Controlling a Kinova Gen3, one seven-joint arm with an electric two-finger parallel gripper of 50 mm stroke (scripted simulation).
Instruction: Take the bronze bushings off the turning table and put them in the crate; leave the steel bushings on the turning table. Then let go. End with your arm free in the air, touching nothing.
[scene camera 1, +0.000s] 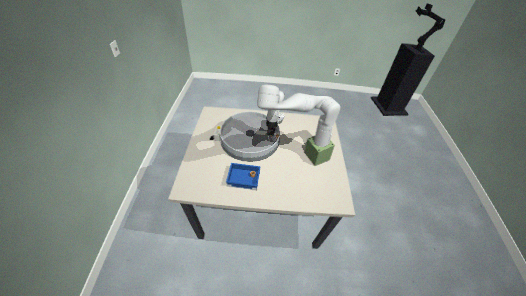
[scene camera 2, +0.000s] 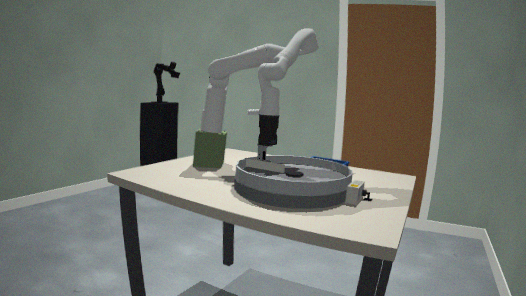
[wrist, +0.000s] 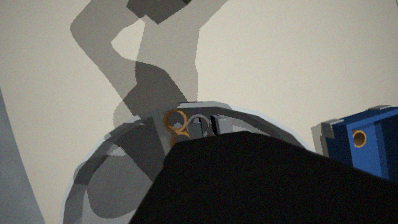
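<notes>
My gripper is here, at (wrist: 206, 124). And there is a blue crate (scene camera 1: 238, 173), which I can see as well as my gripper.
</notes>
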